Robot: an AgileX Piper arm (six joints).
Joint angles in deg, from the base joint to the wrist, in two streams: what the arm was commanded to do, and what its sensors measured. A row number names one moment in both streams.
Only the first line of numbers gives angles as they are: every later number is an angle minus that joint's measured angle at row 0.
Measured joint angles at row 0: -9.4, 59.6, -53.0, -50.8, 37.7, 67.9
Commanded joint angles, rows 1 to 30: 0.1, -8.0, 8.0, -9.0, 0.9, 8.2; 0.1, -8.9, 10.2, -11.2, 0.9, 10.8; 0.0, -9.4, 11.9, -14.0, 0.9, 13.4; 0.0, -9.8, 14.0, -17.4, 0.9, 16.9; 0.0, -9.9, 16.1, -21.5, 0.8, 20.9; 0.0, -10.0, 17.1, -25.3, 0.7, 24.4; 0.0, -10.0, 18.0, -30.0, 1.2, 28.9; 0.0, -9.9, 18.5, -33.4, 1.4, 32.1; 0.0, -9.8, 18.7, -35.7, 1.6, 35.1; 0.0, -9.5, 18.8, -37.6, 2.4, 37.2; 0.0, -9.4, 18.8, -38.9, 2.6, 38.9; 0.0, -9.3, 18.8, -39.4, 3.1, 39.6; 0.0, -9.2, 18.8, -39.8, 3.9, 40.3; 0.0, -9.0, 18.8, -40.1, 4.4, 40.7; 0.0, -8.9, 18.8, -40.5, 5.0, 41.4; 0.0, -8.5, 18.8, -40.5, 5.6, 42.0; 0.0, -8.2, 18.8, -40.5, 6.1, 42.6; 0.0, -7.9, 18.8, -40.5, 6.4, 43.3; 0.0, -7.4, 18.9, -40.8, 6.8, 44.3; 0.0, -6.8, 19.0, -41.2, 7.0, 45.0; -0.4, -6.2, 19.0, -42.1, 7.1, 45.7; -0.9, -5.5, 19.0, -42.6, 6.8, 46.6; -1.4, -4.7, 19.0, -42.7, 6.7, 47.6; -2.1, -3.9, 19.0, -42.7, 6.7, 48.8; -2.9, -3.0, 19.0, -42.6, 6.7, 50.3; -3.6, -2.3, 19.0, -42.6, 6.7, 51.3; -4.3, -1.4, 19.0, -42.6, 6.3, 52.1; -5.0, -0.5, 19.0, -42.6, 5.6, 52.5; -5.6, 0.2, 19.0, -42.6, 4.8, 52.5; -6.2, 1.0, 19.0, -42.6, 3.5, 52.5
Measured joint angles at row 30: -3.7, -1.7, 18.7, -40.4, 5.4, 44.3
